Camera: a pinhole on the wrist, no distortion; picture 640 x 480 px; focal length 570.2 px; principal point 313.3 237.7 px. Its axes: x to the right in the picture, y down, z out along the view. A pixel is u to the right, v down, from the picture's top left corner.
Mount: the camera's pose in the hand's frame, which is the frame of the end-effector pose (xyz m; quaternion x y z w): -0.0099 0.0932 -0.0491 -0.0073 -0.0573 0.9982 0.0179
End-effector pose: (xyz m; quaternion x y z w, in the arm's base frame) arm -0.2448 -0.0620 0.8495 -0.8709 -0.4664 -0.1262 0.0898
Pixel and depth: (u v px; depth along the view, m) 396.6 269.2 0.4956
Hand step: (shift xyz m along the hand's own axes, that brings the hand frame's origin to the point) -0.0914 0.0121 0.4391
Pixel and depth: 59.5 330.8 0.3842
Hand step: 0.1524 -0.0192 0.3275
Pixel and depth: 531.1 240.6 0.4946
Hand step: -0.2070 0.0412 0.4395
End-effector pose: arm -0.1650 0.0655 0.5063 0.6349 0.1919 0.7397 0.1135
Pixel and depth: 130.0 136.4 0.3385
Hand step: 0.0953 0.1103 0.2954
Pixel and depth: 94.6 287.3 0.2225
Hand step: 0.0710 0.0455 0.1708
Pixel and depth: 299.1 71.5 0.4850
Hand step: -0.0010 0.1778 0.4490
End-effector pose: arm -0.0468 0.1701 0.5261 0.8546 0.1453 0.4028 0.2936
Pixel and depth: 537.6 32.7 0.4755
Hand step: -0.1987 0.2155 0.4405
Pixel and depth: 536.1 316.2 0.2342
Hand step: -0.1064 0.0378 0.1787
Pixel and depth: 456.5 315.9 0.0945
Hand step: -0.0356 0.0704 0.0430
